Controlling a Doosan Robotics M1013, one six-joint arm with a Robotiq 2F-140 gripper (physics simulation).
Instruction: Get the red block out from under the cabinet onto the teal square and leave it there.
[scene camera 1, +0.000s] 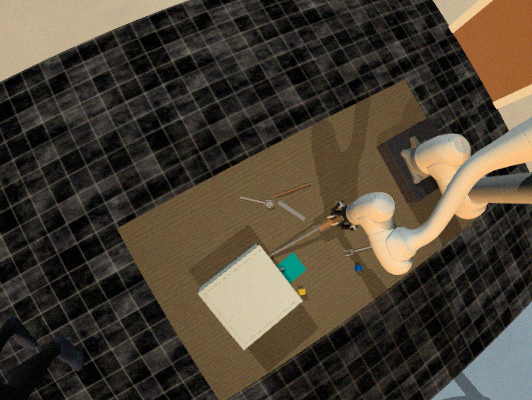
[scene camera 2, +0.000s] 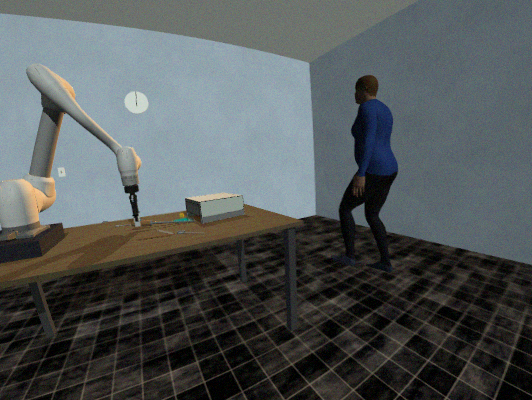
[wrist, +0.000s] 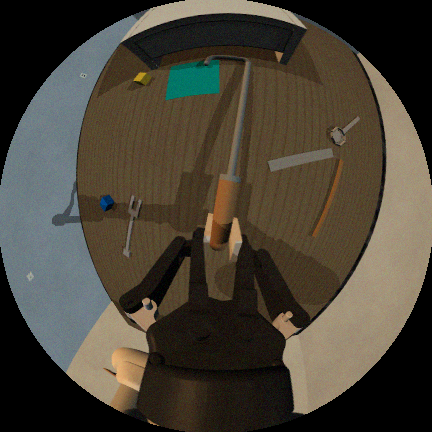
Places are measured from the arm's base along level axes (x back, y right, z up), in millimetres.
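Where they show: gripper, between the fingertips: (scene camera 1: 331, 220) (scene camera 2: 138, 225) (wrist: 220, 223); arm's base, origin of its link: (scene camera 1: 420, 161) (scene camera 2: 23, 234).
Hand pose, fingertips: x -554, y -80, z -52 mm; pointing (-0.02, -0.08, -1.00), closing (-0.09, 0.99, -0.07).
Observation:
Each offset is from my fingertips to the top centre of the thing. "spot": to the spot under its first point.
The red block does not show in any view; the inside of the cabinet is dark. The cream-topped cabinet {dx -480, dy -135, dz +103 mm} (scene camera 1: 250, 297) (scene camera 2: 222, 206) (wrist: 225, 7) stands on the table with its dark opening facing the arm. The teal square {spot: dx -238, dy -139, dz -32 mm} (scene camera 1: 296, 268) (scene camera 2: 181, 220) (wrist: 192, 86) lies in front of the opening. My gripper (scene camera 1: 336, 221) (scene camera 2: 136, 223) (wrist: 220, 223) is shut on the orange handle of a hooked rod (scene camera 1: 300, 239) (wrist: 240, 120), low over the table. The rod points at the cabinet; its bent end is at the opening, with the tip over the square's cabinet-side edge.
A yellow block {dx -260, dy -244, dz -7 mm} (scene camera 1: 301, 291) (scene camera 2: 182, 215) (wrist: 142, 78) sits beside the square. A blue block {dx +41, dy -268, dz -7 mm} (scene camera 1: 358, 268) (wrist: 106, 202) and a fork {dx +92, dy -196, dz -24 mm} (wrist: 131, 227) lie to one side; a flat bar {dx -152, dy +114, dz -31 mm} (scene camera 1: 291, 210) (wrist: 300, 159), brown stick {dx -104, dy +201, dz -25 mm} (scene camera 1: 294, 190) (wrist: 330, 200) and ring-headed tool {dx -286, dy +217, dz -24 mm} (scene camera 1: 269, 204) (wrist: 338, 136) opposite. A person (scene camera 2: 377, 140) stands beyond the table.

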